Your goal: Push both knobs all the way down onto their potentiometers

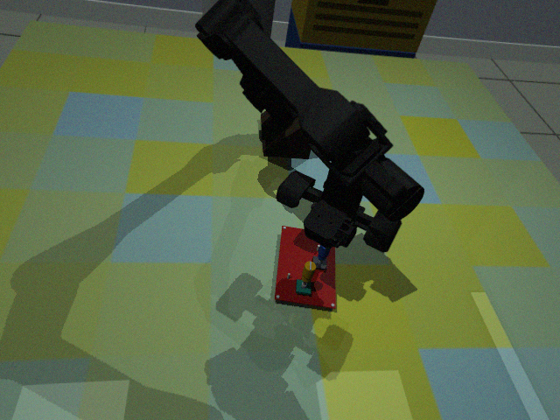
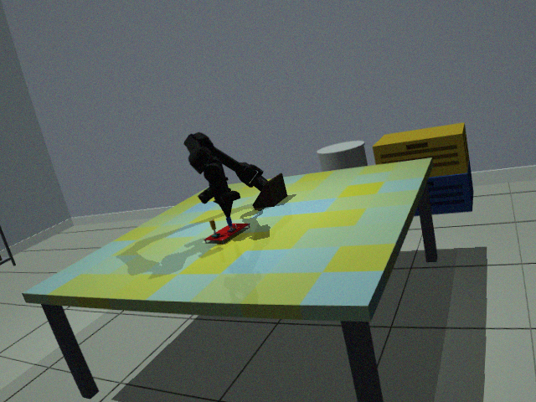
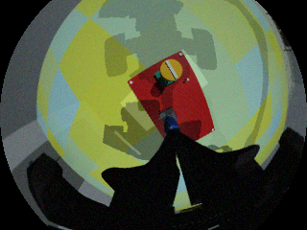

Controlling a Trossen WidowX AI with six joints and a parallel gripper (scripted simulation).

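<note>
My gripper tip is now 1 cm above the blue knob. From my gripper tip the other things lie so: yellow knob: 5 cm ahead, 4 cm to the right.
</note>
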